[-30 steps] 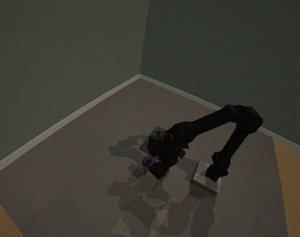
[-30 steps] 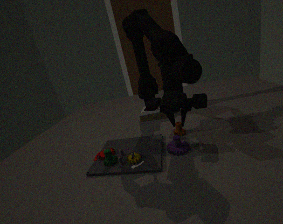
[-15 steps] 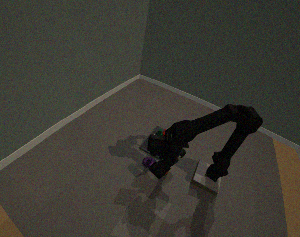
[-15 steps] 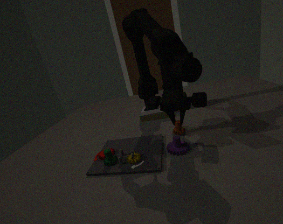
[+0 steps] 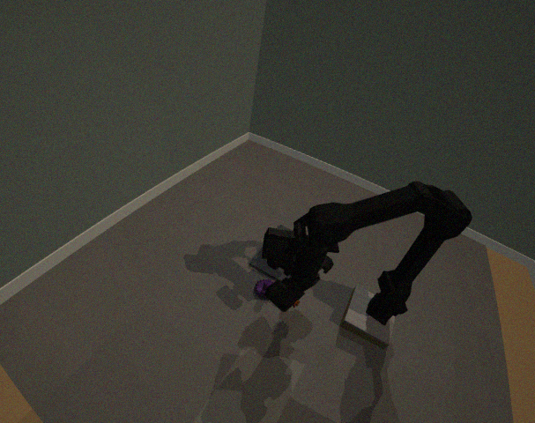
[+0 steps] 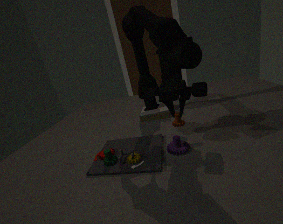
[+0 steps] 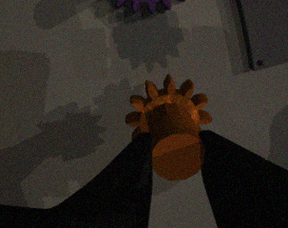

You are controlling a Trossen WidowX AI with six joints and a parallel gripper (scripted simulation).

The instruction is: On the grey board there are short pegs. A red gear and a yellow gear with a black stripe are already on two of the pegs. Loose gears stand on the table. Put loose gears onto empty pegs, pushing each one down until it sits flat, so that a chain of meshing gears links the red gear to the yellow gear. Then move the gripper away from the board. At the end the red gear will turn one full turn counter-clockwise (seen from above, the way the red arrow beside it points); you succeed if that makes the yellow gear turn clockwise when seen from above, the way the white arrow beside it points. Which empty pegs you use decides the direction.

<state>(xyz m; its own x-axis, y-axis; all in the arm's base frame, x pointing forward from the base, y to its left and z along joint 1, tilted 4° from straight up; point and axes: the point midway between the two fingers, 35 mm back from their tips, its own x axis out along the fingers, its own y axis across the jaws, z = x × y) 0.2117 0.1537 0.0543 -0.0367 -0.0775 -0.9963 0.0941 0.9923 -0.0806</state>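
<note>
Right now the green gear is 19 cm to the right of my gripper tip, 16 cm ahead of it and 4 cm below it. From my gripper tip the other things lie so: purple gear: 8 cm ahead, 5 cm below; then yellow gear: 14 cm ahead, 12 cm to the right, 5 cm below; then orange gear: 1 cm below.
</note>
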